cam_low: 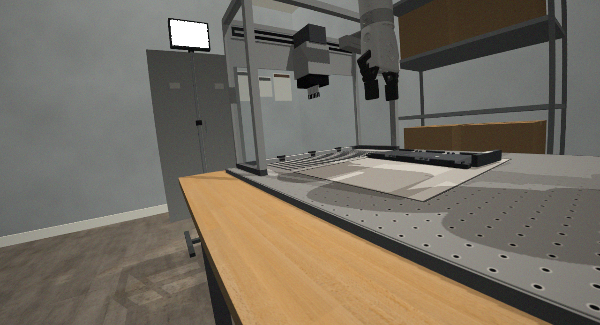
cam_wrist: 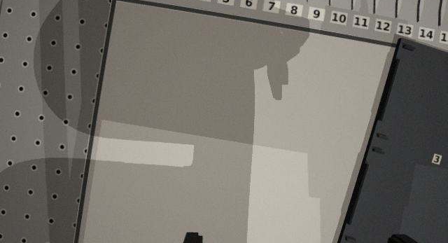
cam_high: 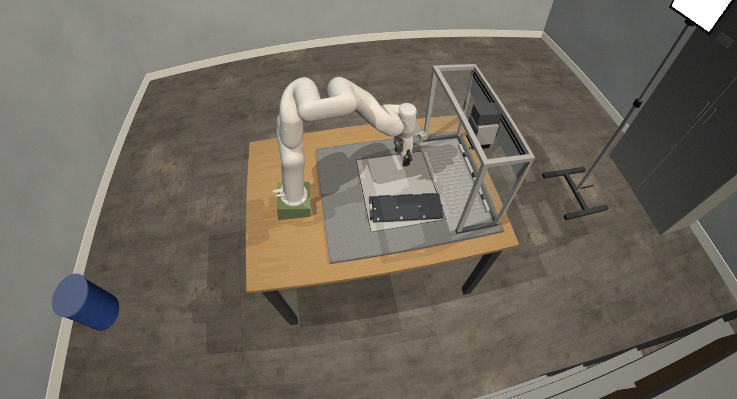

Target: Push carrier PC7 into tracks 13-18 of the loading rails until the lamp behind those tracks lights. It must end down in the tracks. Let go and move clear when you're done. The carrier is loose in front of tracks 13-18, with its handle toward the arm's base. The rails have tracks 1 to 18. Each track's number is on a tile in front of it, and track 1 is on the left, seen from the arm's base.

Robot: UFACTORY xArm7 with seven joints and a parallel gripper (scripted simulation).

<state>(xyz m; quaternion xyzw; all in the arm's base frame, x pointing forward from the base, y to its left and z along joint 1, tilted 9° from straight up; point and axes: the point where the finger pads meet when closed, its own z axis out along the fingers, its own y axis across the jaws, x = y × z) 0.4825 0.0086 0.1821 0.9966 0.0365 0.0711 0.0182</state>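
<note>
My gripper is now 16 cm to the left of the carrier PC7, 16 cm above it and 2 cm past it. The rest, counted from my hand: dark pipetting head: 33 cm ahead, 17 cm above, 7 cm to the right.
</note>
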